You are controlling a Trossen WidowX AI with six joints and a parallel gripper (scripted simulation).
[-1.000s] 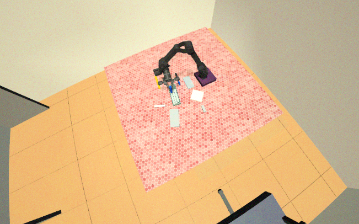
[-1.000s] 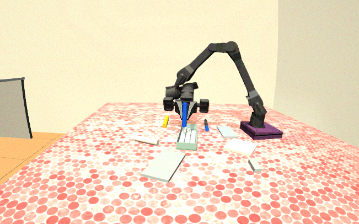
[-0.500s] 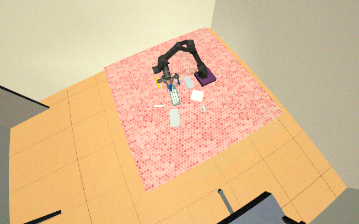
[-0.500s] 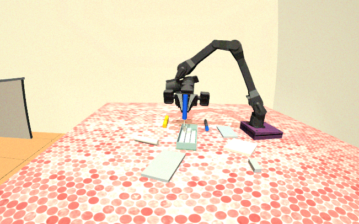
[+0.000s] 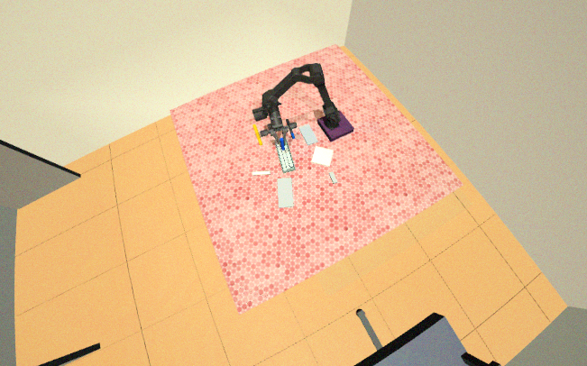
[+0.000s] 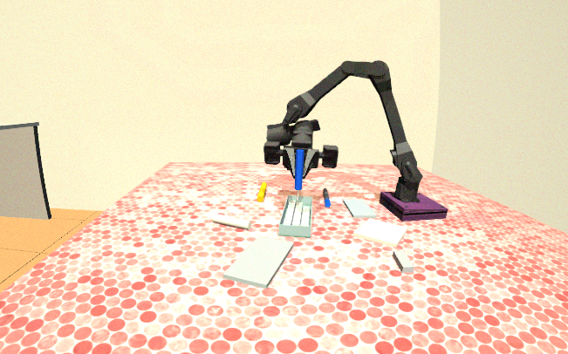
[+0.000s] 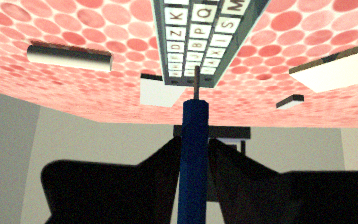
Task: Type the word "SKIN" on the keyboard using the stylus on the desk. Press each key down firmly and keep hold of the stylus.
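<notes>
Now: the blue-and-black pen 13 cm behind my gripper tip, 10 cm to the right of it and 10 cm below it. Round my gripper tip: white pad 16 cm behind, 14 cm to the left, 10 cm below; then stylus 1 cm below; then white cylinder 16 cm ahead, 9 cm below, 1 cm to the left.
</notes>
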